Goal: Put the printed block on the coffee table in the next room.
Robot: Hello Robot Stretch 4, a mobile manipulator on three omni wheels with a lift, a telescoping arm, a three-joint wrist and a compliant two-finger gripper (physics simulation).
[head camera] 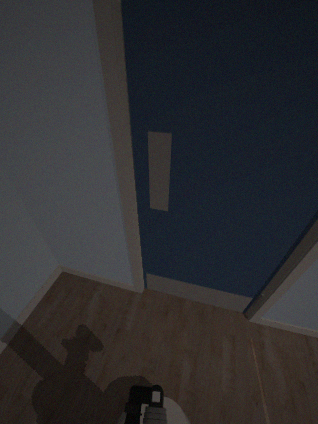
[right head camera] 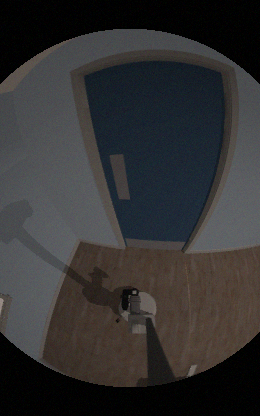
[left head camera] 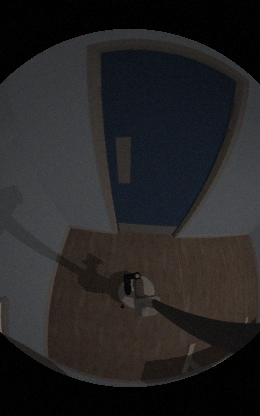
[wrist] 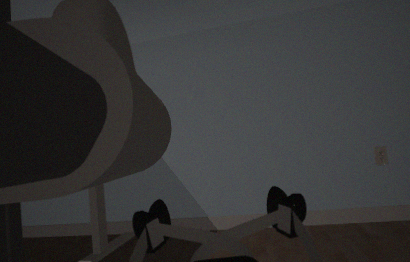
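My gripper is open in the wrist view, its two dark fingertips wide apart with no object between them. Wall and floor show behind them. The printed block and the coffee table do not show in these views. A blue door stands in front of me and fills its frame. A pale upright plate is on its left side.
A pale door frame borders the door, with wall on both sides. A wall corner is at the left. In the wrist view, a pale furniture leg stands at the lower left and an outlet is on the wall.
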